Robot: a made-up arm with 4 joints.
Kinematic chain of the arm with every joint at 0, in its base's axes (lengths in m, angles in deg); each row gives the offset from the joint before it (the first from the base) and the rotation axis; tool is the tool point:
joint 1: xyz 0 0 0.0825 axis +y
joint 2: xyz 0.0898 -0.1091 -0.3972 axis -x
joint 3: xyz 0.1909 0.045 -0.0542 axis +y
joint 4: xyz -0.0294 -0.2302 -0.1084 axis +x
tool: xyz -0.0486 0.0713 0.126
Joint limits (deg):
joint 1: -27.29..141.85
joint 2: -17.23..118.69
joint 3: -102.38..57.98
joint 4: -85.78..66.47
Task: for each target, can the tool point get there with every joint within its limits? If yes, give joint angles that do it. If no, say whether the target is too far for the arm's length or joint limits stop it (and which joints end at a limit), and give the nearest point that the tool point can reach.
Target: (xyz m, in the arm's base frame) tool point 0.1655 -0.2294 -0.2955
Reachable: yes | joints 18.72 101.06 -71.00 -24.86
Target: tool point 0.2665 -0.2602 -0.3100
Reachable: yes | joints -9.57 62.04 3.03 -57.00
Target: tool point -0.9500 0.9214 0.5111
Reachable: no: too far | nearest point -0.6539 -0.0912 0.3775 | short by 1.063 m
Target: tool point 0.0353 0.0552 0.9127
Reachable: no: joint limits stop it (at a limit: joint 1, joint 2, joint 4) | nearest point -0.3940 -0.1307 0.4227 | short by 0.677 m
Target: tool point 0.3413 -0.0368 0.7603
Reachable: no: joint limits stop it (at a limit: joint 1, joint 2, joint 3, joint 4) | nearest point 0.3016 -0.0941 0.1312 | short by 0.633 m
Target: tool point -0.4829 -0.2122 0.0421
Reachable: yes | joints 110.37 32.84 -5.66 -27.23
